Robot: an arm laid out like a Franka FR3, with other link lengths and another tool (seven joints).
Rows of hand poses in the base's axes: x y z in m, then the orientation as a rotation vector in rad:
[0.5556, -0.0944, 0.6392, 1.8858, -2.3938, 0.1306]
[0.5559, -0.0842, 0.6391, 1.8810, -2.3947, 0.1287]
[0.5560, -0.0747, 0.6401, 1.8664, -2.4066, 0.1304]
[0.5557, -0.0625, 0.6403, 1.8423, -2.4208, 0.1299]
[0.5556, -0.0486, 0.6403, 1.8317, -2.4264, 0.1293]
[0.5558, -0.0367, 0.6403, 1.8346, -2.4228, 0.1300]
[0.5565, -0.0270, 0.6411, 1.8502, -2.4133, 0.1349]
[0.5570, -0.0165, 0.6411, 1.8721, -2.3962, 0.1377]
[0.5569, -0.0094, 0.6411, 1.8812, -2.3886, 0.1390]
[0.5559, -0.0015, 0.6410, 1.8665, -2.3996, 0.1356]
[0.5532, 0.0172, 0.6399, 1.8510, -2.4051, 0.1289]
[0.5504, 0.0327, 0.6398, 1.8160, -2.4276, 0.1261]
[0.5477, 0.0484, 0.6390, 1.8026, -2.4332, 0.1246]
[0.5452, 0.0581, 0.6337, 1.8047, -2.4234, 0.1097]
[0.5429, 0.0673, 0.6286, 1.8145, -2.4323, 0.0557]
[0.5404, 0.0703, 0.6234, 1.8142, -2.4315, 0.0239]
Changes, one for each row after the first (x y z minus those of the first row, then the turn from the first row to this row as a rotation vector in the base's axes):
[0.0003, 0.0102, -0.0001, -0.0005, 0.0024, -0.0030]
[0.0004, 0.0197, 0.0009, -0.0012, 0.0006, -0.0152]
[0.0001, 0.0319, 0.0011, -0.0034, 0.0023, -0.0336]
[0.0000, 0.0458, 0.0011, -0.0044, 0.0036, -0.0414]
[0.0002, 0.0577, 0.0011, -0.0054, 0.0043, -0.0385]
[0.0009, 0.0674, 0.0019, -0.0065, 0.0014, -0.0264]
[0.0014, 0.0779, 0.0019, -0.0077, 0.0014, -0.0081]
[0.0013, 0.0850, 0.0019, -0.0085, 0.0016, -0.0003]
[0.0003, 0.0929, 0.0018, -0.0072, 0.0027, -0.0124]
[-0.0024, 0.1116, 0.0007, -0.0074, 0.0089, -0.0231]
[-0.0052, 0.1271, 0.0006, -0.0083, 0.0109, -0.0506]
[-0.0079, 0.1428, -0.0002, -0.0100, 0.0137, -0.0600]
[-0.0104, 0.1525, -0.0055, -0.0068, 0.0256, -0.0558]
[-0.0127, 0.1617, -0.0106, 0.0285, 0.0388, -0.0553]
[-0.0152, 0.1647, -0.0158, 0.0442, 0.0527, -0.0562]

